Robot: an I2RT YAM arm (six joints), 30 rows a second.
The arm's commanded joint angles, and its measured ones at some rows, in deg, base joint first. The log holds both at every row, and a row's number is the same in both.
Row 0, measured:
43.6 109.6 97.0 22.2 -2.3 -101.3
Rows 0 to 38, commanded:
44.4 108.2 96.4 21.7 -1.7 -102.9
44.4 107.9 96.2 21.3 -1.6 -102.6
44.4 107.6 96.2 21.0 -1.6 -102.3
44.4 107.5 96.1 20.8 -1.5 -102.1
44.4 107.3 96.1 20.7 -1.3 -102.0
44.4 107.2 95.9 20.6 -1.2 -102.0
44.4 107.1 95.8 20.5 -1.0 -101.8
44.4 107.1 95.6 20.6 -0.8 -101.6
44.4 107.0 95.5 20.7 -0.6 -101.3
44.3 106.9 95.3 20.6 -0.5 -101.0
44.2 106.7 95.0 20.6 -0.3 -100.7
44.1 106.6 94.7 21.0 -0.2 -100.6
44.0 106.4 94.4 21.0 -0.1 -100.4
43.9 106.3 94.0 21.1 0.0 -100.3
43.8 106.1 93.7 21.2 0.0 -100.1
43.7 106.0 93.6 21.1 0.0 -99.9
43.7 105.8 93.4 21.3 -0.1 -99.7
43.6 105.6 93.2 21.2 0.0 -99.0
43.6 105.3 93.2 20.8 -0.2 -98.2
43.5 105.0 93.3 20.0 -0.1 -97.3
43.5 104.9 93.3 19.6 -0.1 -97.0
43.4 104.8 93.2 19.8 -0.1 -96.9
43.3 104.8 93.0 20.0 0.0 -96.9
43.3 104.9 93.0 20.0 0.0 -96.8
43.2 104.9 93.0 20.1 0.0 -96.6
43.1 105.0 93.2 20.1 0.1 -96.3
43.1 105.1 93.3 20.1 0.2 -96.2
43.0 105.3 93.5 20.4 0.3 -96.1
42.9 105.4 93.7 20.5 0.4 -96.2
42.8 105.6 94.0 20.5 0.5 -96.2
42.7 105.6 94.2 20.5 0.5 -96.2
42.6 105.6 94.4 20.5 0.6 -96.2
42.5 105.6 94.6 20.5 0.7 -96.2
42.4 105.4 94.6 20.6 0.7 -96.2
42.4 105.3 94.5 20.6 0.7 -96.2
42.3 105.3 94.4 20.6 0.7 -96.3
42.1 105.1 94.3 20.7 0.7 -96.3
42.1 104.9 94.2 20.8 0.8 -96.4
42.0 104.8 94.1 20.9 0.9 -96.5
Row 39, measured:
41.9 107.2 93.8 19.9 0.1 -97.3
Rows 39 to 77, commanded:
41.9 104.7 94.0 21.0 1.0 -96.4
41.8 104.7 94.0 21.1 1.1 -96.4
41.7 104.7 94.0 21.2 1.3 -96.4
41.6 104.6 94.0 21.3 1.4 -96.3
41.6 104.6 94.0 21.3 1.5 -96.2
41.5 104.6 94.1 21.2 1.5 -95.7
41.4 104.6 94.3 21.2 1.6 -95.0
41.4 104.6 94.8 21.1 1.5 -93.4
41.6 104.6 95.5 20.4 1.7 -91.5
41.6 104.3 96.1 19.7 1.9 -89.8
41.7 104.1 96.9 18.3 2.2 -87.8
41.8 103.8 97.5 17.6 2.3 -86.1
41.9 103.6 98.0 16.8 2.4 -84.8
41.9 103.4 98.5 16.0 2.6 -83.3
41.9 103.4 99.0 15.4 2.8 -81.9
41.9 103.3 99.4 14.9 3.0 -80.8
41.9 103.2 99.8 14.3 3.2 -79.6
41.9 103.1 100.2 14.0 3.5 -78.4
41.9 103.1 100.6 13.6 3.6 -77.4
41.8 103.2 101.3 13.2 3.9 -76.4
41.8 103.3 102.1 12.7 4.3 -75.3
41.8 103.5 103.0 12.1 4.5 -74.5
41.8 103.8 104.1 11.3 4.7 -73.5
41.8 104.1 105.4 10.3 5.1 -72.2
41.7 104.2 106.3 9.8 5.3 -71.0
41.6 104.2 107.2 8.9 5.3 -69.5
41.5 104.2 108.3 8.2 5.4 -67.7
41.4 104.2 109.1 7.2 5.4 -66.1
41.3 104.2 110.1 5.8 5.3 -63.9
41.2 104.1 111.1 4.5 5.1 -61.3
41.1 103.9 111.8 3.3 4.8 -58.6
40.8 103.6 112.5 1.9 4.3 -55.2
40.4 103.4 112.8 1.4 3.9 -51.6
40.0 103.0 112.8 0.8 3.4 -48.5
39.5 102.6 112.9 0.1 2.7 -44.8
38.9 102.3 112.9 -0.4 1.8 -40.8
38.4 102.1 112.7 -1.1 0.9 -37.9
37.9 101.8 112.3 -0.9 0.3 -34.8
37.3 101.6 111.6 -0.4 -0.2 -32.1
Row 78, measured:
38.9 105.3 110.3 -2.5 2.2 -47.2
